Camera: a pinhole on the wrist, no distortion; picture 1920 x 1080 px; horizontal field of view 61.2 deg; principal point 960.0 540.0 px. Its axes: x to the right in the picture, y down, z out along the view. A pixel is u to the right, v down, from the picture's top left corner.
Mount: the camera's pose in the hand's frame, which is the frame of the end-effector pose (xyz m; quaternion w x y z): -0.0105 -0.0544 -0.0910 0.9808 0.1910 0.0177 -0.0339
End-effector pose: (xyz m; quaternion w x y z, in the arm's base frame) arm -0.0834 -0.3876 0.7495 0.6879 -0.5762 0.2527 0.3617
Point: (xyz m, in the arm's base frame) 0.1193 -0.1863 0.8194
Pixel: 1550.7 506.1
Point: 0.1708 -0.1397 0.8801
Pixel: 1420.1 314.3
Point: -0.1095 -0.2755 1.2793
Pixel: outside the picture
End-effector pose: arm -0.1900 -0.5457 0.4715 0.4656 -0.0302 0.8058 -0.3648
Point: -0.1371 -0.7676 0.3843
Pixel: 1651.3 999.5
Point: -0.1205 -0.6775 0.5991
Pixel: 377.6 294.0
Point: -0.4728 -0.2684 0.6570
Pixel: behind the camera
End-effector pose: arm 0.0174 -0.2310 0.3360 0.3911 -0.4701 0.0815 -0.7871
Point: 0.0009 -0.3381 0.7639
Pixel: outside the picture
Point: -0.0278 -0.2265 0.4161
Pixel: outside the picture
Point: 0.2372 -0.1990 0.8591
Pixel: 1721.6 913.0
